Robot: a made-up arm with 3 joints. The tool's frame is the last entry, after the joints. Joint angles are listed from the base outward. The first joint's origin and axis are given. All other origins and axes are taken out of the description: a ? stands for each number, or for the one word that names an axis. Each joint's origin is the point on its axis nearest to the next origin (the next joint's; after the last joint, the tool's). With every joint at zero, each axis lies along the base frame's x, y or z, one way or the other. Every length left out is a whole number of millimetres.
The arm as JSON. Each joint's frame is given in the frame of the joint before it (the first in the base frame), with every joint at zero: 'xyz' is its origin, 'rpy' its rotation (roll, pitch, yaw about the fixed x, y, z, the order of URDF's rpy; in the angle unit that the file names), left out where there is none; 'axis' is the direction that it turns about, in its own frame. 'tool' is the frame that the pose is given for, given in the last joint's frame.
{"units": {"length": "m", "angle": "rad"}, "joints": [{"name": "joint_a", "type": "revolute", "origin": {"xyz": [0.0, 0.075, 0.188]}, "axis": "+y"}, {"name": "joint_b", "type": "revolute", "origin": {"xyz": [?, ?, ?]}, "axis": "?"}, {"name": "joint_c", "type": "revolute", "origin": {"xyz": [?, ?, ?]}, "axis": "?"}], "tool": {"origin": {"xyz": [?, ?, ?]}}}
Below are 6 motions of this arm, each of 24 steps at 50 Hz.
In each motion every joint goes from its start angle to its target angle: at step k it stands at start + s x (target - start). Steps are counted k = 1, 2, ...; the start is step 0. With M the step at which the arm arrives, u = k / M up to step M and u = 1 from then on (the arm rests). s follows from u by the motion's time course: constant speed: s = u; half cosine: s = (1 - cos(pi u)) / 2; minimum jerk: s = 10 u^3 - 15 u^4 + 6 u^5.
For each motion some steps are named. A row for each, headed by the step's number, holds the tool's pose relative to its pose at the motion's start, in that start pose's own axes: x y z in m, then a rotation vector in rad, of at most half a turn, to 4 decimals.
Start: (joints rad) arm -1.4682 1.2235 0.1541
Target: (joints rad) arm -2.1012 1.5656 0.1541
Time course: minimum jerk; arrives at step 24
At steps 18, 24:
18: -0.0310 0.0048 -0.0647 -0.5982 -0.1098 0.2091
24: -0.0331 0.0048 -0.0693 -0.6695 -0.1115 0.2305

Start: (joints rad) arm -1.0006 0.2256 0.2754
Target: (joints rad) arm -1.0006 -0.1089 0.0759
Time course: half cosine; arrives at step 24
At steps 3, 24:
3: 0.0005 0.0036 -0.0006 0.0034 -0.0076 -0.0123
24: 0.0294 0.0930 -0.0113 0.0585 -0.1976 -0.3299

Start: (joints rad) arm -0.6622 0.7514 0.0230
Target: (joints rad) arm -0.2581 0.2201 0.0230
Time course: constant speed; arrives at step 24
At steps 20, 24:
20: 0.1119 0.0674 0.0833 0.1817 0.2929 -0.4345
24: 0.1427 0.0751 0.0973 0.2029 0.3615 -0.5195

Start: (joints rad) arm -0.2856 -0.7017 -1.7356
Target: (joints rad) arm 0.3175 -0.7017 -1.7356
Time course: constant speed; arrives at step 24
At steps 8, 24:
8: 0.0182 0.0056 -0.0097 0.0213 0.1535 0.1280
24: 0.0462 0.0236 -0.0360 0.0639 0.4606 0.3840

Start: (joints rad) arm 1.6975 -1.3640 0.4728
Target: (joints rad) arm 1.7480 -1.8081 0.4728
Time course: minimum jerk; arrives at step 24
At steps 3, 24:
3: 0.0005 0.0021 0.0002 0.0025 0.0002 -0.0067
24: 0.0536 0.1192 0.0185 0.1569 -0.0008 -0.4185

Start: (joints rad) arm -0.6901 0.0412 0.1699
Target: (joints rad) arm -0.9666 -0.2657 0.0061
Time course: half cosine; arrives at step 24
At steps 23, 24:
23: -0.0021 0.0883 -0.0914 0.0577 -0.4365 -0.3012
24: -0.0020 0.0886 -0.0918 0.0581 -0.4383 -0.3025

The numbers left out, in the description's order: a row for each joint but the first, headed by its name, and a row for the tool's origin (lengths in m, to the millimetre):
joint_b: xyz 0.026 0.0 0.143, axis +z
joint_c: xyz -0.194 0.065 0.0, axis +y
tool: xyz -0.104 0.0 0.045

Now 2 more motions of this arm.
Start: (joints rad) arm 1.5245 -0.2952 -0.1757
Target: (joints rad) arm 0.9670 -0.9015 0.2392
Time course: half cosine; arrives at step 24
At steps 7, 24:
7: -0.0078 0.0300 -0.0155 0.0216 -0.0213 -0.1225
24: 0.0074 0.1223 -0.0444 0.3342 -0.0682 -0.5745

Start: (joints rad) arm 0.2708 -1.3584 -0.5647
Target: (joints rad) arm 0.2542 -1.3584 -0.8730
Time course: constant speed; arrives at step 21
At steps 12, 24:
12: -0.0063 -0.0010 -0.0186 0.0074 -0.1782 -0.0056
24: -0.0088 -0.0015 -0.0331 0.0123 -0.3118 -0.0107

